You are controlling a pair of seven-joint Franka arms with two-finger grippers.
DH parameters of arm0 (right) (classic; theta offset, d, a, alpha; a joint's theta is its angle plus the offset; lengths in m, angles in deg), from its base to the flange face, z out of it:
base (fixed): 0 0 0 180
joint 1: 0 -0.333 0 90
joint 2: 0 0 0 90
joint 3: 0 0.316 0.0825 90
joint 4: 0 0 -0.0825 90
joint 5: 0 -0.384 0 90
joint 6: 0 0 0.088 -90
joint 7: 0 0.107 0 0
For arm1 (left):
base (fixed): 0 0 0 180
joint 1: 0 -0.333 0 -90
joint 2: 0 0 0 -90
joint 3: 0 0.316 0.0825 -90
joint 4: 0 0 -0.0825 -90
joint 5: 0 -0.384 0 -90
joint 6: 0 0 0.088 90
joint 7: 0 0.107 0 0
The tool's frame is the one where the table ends.
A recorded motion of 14 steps. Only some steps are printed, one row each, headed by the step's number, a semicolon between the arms.
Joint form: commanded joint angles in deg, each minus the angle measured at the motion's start. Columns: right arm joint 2, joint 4, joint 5, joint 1, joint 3, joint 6, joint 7; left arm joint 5, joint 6, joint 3, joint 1, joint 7, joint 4, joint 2.
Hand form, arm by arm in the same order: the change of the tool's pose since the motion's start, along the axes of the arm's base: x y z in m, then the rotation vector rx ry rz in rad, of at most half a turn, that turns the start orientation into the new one. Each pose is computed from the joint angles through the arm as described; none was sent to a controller.
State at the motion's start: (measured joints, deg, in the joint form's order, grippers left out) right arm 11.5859 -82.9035 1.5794 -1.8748 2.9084 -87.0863 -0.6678; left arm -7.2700 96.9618 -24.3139 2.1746 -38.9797 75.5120 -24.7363
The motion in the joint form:
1: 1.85 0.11 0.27 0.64 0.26 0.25 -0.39; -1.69 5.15 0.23 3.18 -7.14 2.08 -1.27
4: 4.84 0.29 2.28 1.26 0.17 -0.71 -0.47; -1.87 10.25 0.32 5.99 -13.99 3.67 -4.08
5: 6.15 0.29 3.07 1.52 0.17 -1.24 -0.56; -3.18 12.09 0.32 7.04 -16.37 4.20 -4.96
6: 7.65 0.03 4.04 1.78 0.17 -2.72 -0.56; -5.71 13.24 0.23 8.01 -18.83 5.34 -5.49
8: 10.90 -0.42 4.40 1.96 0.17 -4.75 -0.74; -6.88 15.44 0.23 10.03 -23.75 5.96 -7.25
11: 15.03 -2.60 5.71 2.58 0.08 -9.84 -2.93; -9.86 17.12 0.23 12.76 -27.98 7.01 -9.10
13: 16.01 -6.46 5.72 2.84 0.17 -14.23 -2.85; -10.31 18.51 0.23 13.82 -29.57 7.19 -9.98
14: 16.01 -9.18 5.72 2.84 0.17 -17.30 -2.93; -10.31 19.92 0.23 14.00 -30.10 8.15 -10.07
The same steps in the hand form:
1: 0.0070 -0.0047 -0.0191 -0.0038 0.0346 0.0003; -0.0043 -0.0363 -0.0241 0.0060 -0.0352 0.0646
4: 0.0201 -0.0158 -0.0487 -0.0379 0.0645 -0.0060; -0.0078 -0.0720 -0.0616 -0.0159 -0.0350 0.1340
5: 0.0254 -0.0200 -0.0624 -0.0507 0.0774 -0.0063; -0.0098 -0.0841 -0.0734 -0.0091 -0.0497 0.1499
6: 0.0324 -0.0243 -0.0793 -0.0658 0.0814 -0.0061; -0.0149 -0.0943 -0.0869 0.0231 -0.0654 0.1564
8: 0.0432 -0.0265 -0.1172 -0.0692 0.1105 -0.0009; -0.0229 -0.1177 -0.1091 0.0257 -0.0673 0.1974
11: 0.0540 -0.0353 -0.1760 -0.0785 0.1339 0.0401; -0.0384 -0.1461 -0.1366 0.0583 -0.0781 0.1981
13: 0.0500 -0.0360 -0.2126 -0.0738 0.1418 0.0450; -0.0438 -0.1586 -0.1462 0.0515 -0.0831 0.2028
14: 0.0456 -0.0349 -0.2302 -0.0707 0.1359 0.0522; -0.0470 -0.1619 -0.1527 0.0439 -0.0856 0.2043

